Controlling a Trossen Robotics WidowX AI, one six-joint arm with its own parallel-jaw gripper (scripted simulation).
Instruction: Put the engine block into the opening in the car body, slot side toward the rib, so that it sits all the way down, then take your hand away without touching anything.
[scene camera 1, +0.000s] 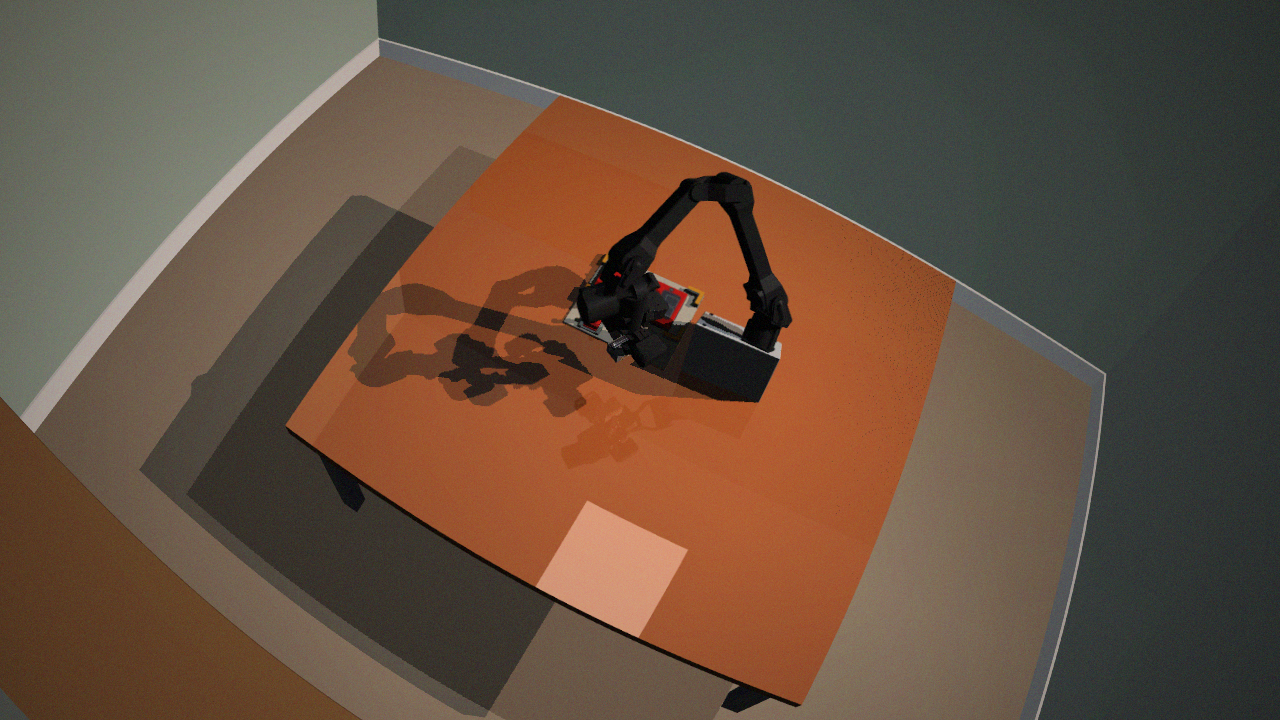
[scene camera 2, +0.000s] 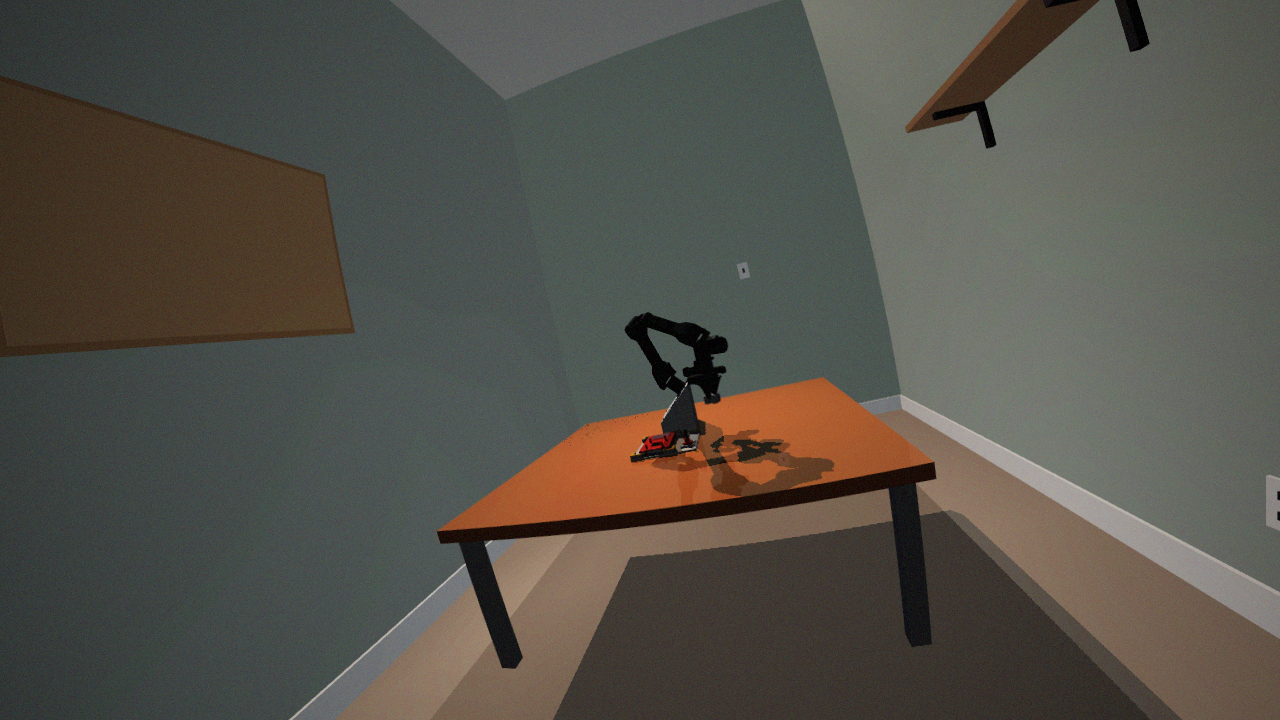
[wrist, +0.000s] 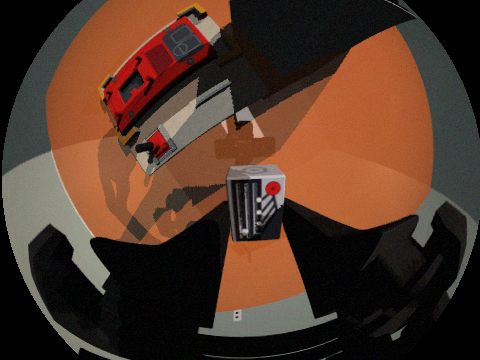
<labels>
gripper: scene camera 1; scene camera 2; wrist 255, 205
same spot on gripper: (scene camera 2: 709, 387) = (scene camera 1: 605, 327)
</labels>
